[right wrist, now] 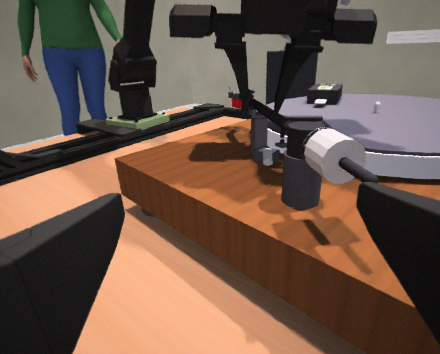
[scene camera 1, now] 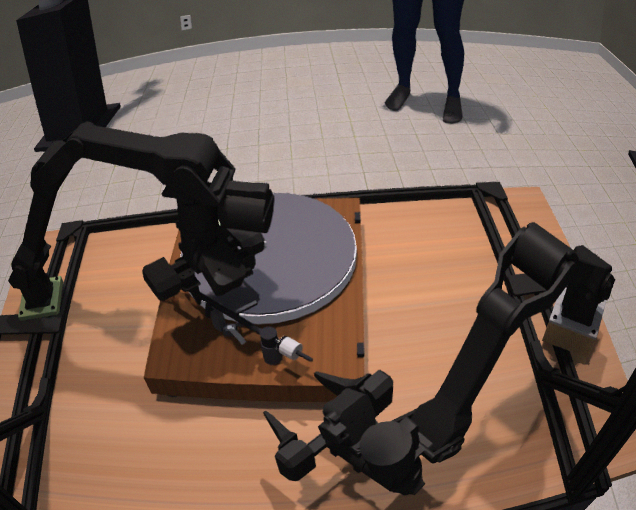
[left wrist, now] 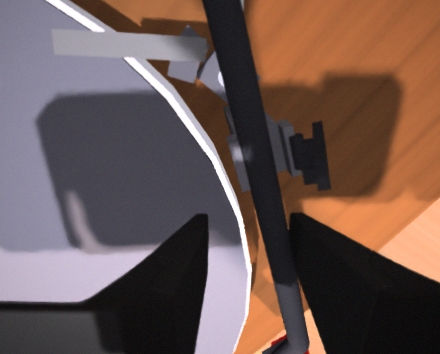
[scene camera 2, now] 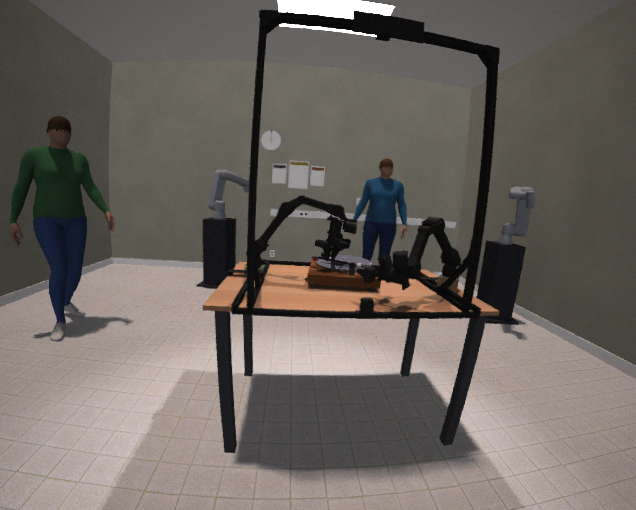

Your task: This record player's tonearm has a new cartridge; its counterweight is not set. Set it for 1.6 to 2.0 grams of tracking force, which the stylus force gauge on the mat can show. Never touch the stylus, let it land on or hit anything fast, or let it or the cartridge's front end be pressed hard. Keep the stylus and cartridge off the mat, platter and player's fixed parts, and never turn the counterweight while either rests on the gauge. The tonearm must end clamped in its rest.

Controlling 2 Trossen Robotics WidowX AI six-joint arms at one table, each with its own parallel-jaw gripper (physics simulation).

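Where they show: left gripper, between the fingertips: [scene camera 1: 207, 298] [left wrist: 248, 224] [scene camera 2: 329, 261]; right gripper, between the fingertips: [right wrist: 240, 199] [scene camera 1: 290, 393] [scene camera 2: 362, 268]; left arm's base, origin of its link: [right wrist: 137, 116] [scene camera 1: 39, 296]; right arm's base, origin of its link: [scene camera 1: 579, 308] [scene camera 2: 449, 275].
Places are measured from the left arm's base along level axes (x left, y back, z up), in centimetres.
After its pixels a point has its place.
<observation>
The tonearm's dark tube [left wrist: 252, 115] {x -18.6, y -39.6, z 8.2 cm} [right wrist: 270, 114] {x -20.7, y -41.0, z 8.0 cm} passes between the partly open fingers of my left gripper [left wrist: 248, 224] {x -14.9, y -37.4, z 6.9 cm} [right wrist: 260, 111] {x -14.9, y -37.4, z 6.9 cm}, nearer the right-hand finger in the left wrist view. The tube crosses over the grey rest [left wrist: 287, 150] {x -18.1, y -38.0, z 7.9 cm} [right wrist: 259, 137] {x -18.3, y -38.8, z 5.0 cm}; whether it is clamped I cannot tell. The red-marked cartridge [right wrist: 236, 103] {x -9.2, y -31.0, z 6.4 cm} shows at the front end; the stylus is too small to see. The white counterweight [scene camera 1: 289, 347] {x -28.8, y -48.0, z 8.9 cm} [right wrist: 334, 155] {x -29.3, y -48.5, z 8.3 cm} sits behind the pivot. My right gripper [scene camera 1: 291, 393] {x -36.4, y -46.7, z 8.5 cm} [right wrist: 240, 199] {x -36.4, y -46.7, z 8.5 cm} is wide open and empty, near the counterweight end. The force gauge [right wrist: 325, 94] {x -0.8, y -40.8, z 6.8 cm} stands on the mat [scene camera 1: 313, 249] {x -6.6, y -55.5, z 5.4 cm}.
The wooden player base [scene camera 1: 185, 366] {x -24.5, y -32.0, z 2.8 cm} [right wrist: 210, 185] {x -26.4, y -38.2, z 2.8 cm} stands on the table [scene camera 1: 424, 265] {x -5.9, y -75.6, z -3.6 cm}. A pale flat bar [left wrist: 120, 45] {x -18.6, y -43.3, z 7.7 cm} reaches over the platter edge beside the tube. The platter spindle [right wrist: 377, 107] {x -4.2, y -48.0, z 6.2 cm} stands up from the mat. A black frame [scene camera 1: 414, 193] {x 12.7, y -79.8, z -1.8 cm} surrounds the work area.
</observation>
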